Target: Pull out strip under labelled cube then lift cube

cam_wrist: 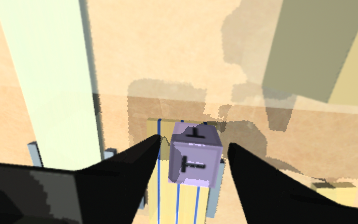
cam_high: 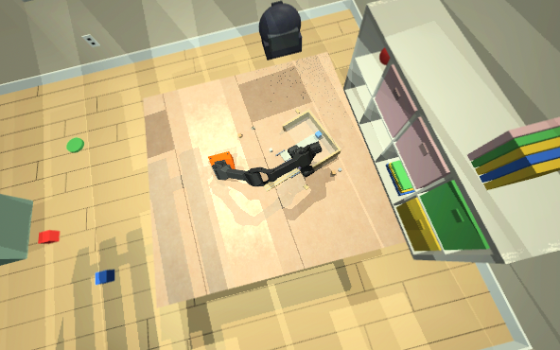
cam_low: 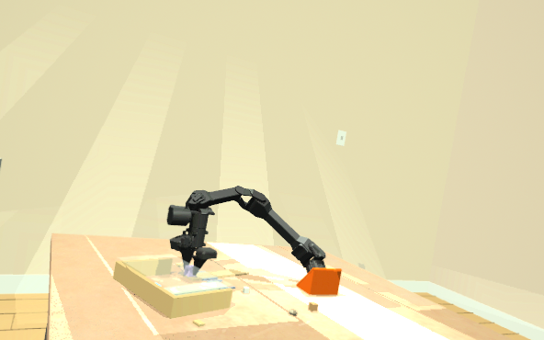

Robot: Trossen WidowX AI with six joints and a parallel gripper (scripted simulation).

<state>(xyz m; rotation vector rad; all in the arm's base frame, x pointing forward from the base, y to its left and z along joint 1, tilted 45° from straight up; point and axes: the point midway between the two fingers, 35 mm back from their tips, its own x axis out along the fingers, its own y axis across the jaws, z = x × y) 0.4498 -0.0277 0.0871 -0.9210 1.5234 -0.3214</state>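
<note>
Right now my gripper tip is 12 cm to the right of the pale green strip, 2 cm short of it and 1 cm above it. Round my gripper tip: lilac cube (1 cm above).
</note>
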